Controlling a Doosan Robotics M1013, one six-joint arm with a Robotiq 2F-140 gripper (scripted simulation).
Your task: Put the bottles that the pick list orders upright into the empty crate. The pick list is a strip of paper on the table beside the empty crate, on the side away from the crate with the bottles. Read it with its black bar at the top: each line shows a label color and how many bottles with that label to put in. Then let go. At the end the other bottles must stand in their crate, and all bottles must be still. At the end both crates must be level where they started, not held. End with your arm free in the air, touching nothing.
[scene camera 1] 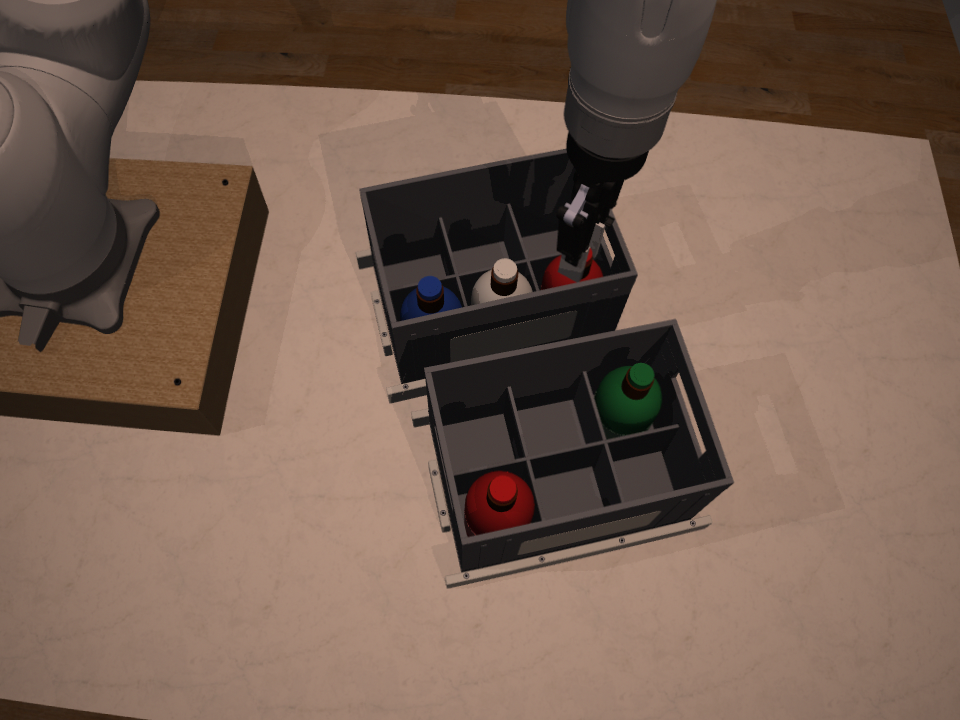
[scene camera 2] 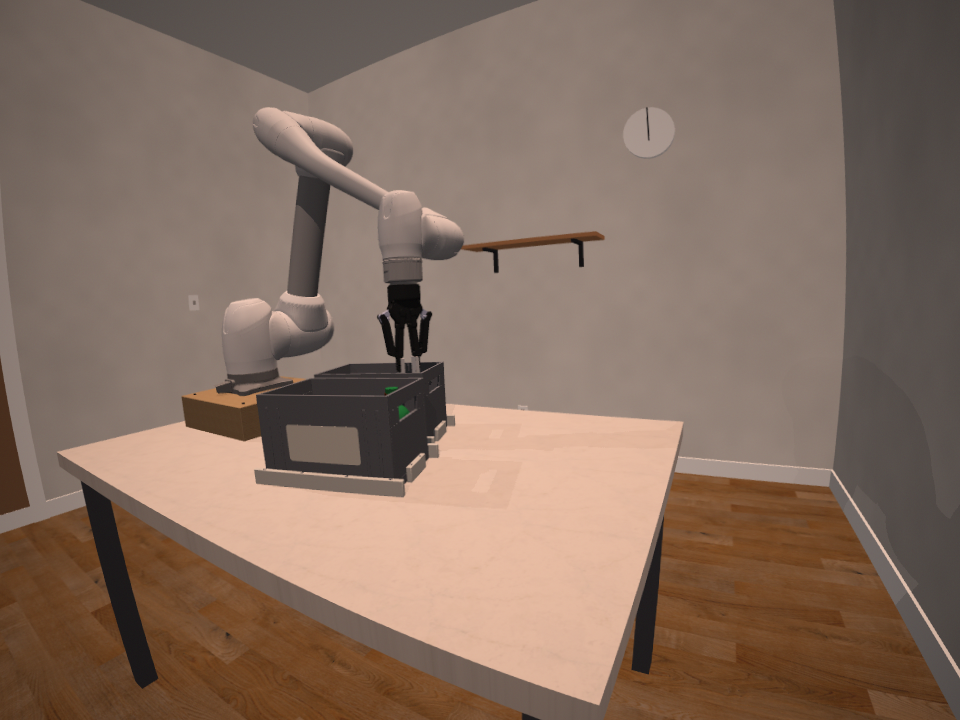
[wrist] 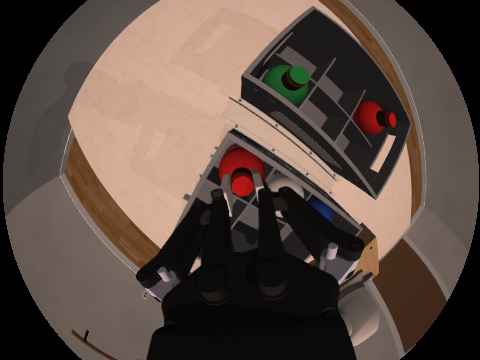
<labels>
my gripper: scene camera 1 577, 263; scene camera 2 409, 384; wrist 242, 180
crate: scene camera 1; scene camera 2; wrist 319, 41
crate: scene camera 1; scene camera 2 434, 389; wrist
same spot on crate: (scene camera 2: 319, 425) = (scene camera 1: 591, 526)
same spot on crate: (wrist: 343, 221) = (scene camera 1: 392, 334)
</labels>
